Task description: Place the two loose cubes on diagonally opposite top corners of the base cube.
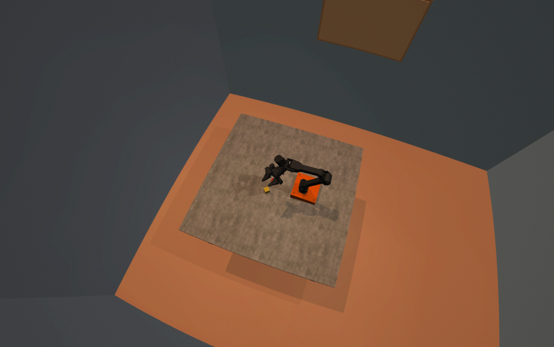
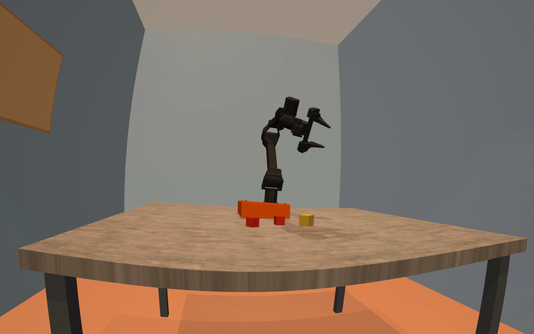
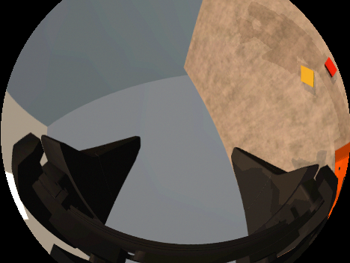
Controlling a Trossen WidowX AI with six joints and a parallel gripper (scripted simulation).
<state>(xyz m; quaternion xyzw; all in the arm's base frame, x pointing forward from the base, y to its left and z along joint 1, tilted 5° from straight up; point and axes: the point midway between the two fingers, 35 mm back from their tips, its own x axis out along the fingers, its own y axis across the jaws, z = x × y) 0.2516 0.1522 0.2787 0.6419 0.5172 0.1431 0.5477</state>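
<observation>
Right now the yellow cube is 3 cm ahead of my gripper tip, 8 cm to the right of it and 32 cm below it.
</observation>
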